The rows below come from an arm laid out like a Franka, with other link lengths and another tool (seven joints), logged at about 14 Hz.
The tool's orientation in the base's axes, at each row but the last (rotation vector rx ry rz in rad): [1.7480 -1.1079 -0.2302]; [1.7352 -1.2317 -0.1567]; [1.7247 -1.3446 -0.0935]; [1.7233 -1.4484 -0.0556]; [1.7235 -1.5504 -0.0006]
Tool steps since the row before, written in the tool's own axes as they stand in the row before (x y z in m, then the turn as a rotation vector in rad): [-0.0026 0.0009 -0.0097 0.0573 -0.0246 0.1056]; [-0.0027 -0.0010 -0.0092 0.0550 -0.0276 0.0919]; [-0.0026 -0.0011 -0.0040 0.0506 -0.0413 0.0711]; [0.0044 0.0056 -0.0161 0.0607 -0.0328 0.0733]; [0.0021 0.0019 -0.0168 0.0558 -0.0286 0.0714]
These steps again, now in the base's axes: [0.0039 0.0082 0.0045 -0.0175 -0.1100 -0.0513]; [0.0047 0.0079 0.0030 -0.0087 -0.0996 -0.0472]; [0.0020 0.0045 0.0004 0.0111 -0.0838 -0.0466]; [0.0056 0.0058 0.0157 0.0065 -0.0930 -0.0380]; [0.0072 0.0075 0.0135 0.0027 -0.0876 -0.0368]
